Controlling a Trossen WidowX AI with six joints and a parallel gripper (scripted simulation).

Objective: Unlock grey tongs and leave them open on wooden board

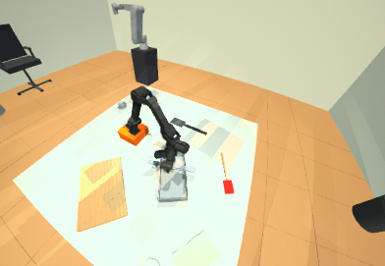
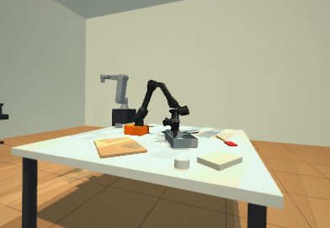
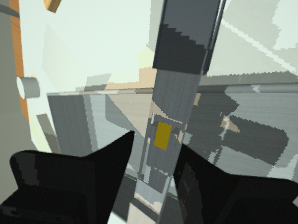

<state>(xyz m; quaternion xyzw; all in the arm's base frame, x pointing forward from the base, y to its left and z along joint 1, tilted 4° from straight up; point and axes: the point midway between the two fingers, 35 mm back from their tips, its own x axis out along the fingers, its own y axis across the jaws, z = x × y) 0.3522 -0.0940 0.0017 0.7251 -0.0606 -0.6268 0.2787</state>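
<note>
Now: gripper tip 30 mm short of the grey roasting tin. The rest, counted from my gripper tip: yellow lock piece (30 mm behind, 10 mm to the left, 30 mm above); then red spatula (330 mm ahead, 160 mm to the left, 20 mm below); then wooden board (270 mm behind, 280 mm to the right, 20 mm below).
</note>
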